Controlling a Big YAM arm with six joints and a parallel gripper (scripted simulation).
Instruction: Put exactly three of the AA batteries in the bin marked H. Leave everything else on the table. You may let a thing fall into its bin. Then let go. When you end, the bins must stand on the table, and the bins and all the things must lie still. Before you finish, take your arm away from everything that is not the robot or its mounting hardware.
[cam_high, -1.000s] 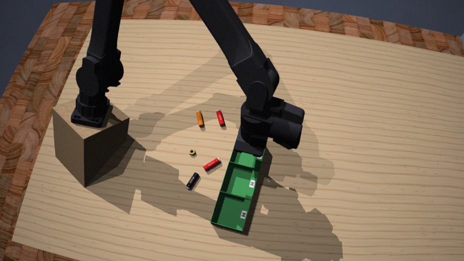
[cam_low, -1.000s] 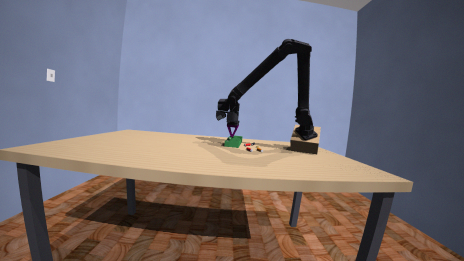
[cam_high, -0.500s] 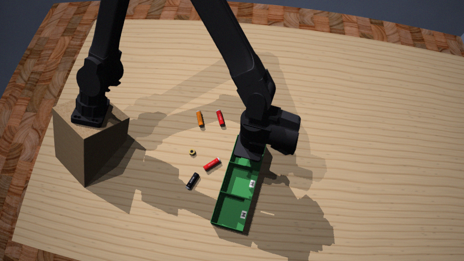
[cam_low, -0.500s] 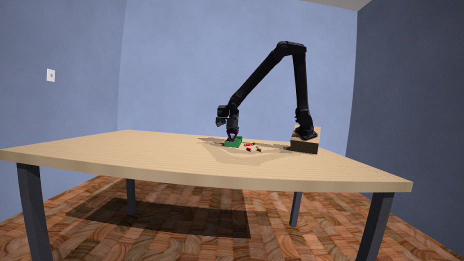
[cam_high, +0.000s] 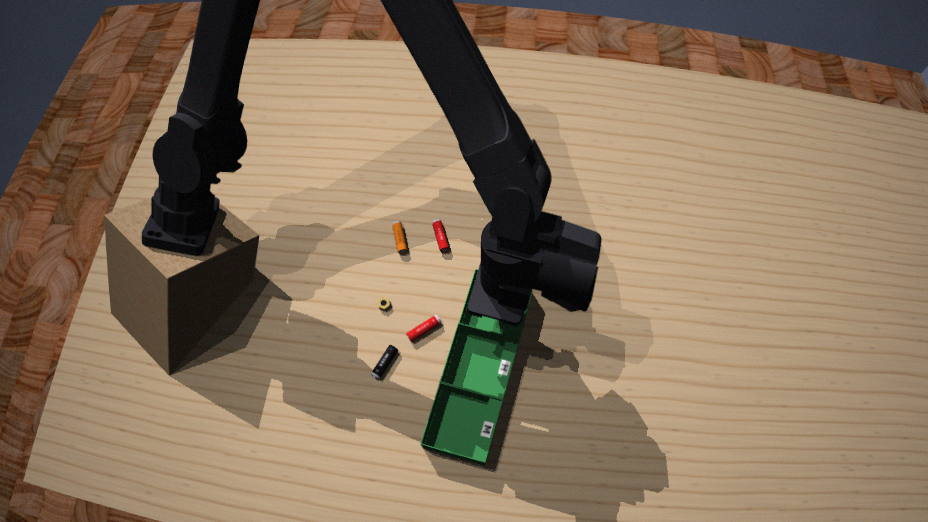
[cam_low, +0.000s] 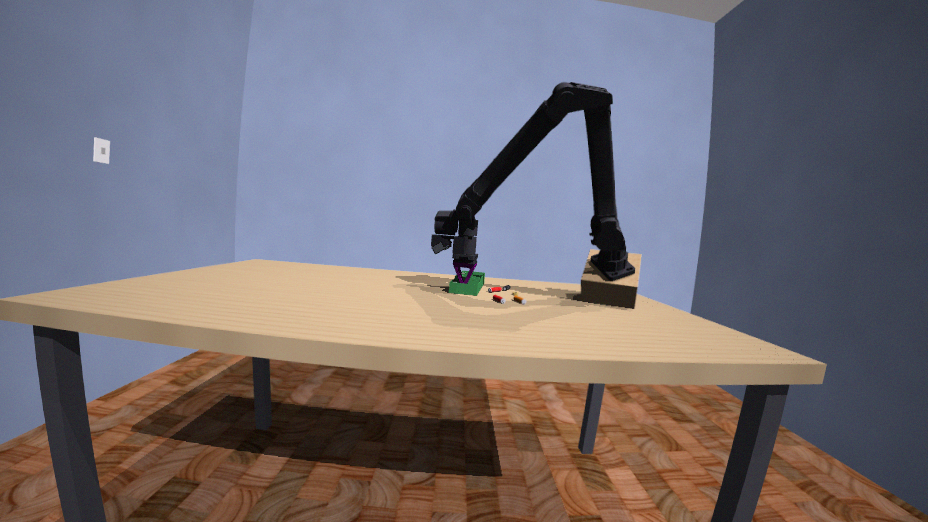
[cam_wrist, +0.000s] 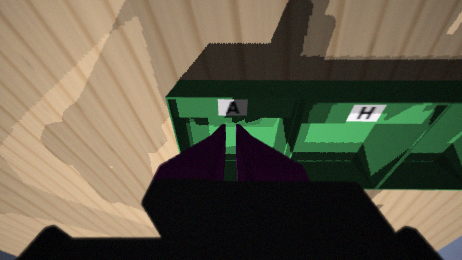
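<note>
The orange AA battery is 15 cm behind my hand, 11 cm to the left of it and 2 cm below it. The rest, counted from my hand: black AA battery: 15 cm behind, 8 cm to the right, 2 cm below; yellow nut: 16 cm behind, 2 cm below; green bin: 3 cm behind, 8 cm to the right, 1 cm below.
</note>
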